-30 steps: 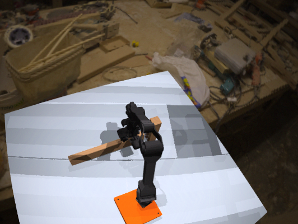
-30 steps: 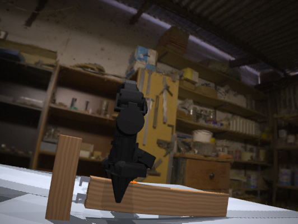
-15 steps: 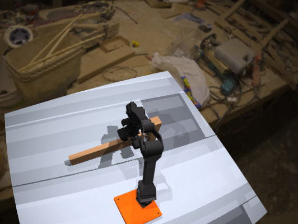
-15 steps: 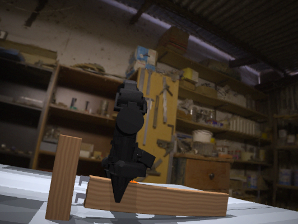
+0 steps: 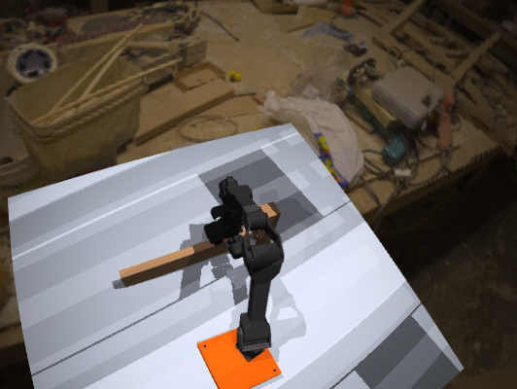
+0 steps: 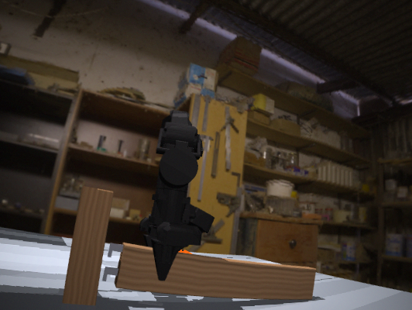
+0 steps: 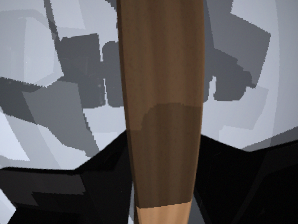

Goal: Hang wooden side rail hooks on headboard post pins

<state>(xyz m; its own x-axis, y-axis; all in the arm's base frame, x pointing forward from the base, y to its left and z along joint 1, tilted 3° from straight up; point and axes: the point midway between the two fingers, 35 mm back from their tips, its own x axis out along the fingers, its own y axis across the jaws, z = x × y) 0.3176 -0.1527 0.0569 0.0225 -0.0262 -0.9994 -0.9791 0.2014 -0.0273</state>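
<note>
The wooden headboard post is 20 mm behind my gripper tip, 120 mm to the right of it and 40 mm above it.
</note>
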